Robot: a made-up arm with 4 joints.
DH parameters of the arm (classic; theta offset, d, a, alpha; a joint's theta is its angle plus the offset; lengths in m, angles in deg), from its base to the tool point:
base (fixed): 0 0.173 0 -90
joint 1: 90 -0.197 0.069 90
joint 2: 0 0.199 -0.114 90
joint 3: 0 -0.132 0.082 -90
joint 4: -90 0.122 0.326 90
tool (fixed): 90 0.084 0 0
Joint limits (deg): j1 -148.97..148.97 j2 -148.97..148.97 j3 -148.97..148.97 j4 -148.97..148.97
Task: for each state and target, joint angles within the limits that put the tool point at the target. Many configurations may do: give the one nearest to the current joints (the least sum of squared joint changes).
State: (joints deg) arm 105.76 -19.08 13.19 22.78
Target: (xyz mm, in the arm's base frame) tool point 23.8 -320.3 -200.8
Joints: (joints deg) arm 103.29 -35.27 27.99 19.21
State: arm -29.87 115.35 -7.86 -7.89
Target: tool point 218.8 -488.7 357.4
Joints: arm -50.54 56.09 18.57 -19.15
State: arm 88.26 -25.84 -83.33 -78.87
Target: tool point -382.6 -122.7 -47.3
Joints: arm 119.70 -27.74 -114.28 -76.49
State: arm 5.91 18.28 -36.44 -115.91
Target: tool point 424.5 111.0 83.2
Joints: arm 29.42 14.03 -54.17 -115.27
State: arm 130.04 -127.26 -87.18 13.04
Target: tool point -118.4 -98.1 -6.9
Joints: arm 148.97 -124.14 -100.28 -2.70
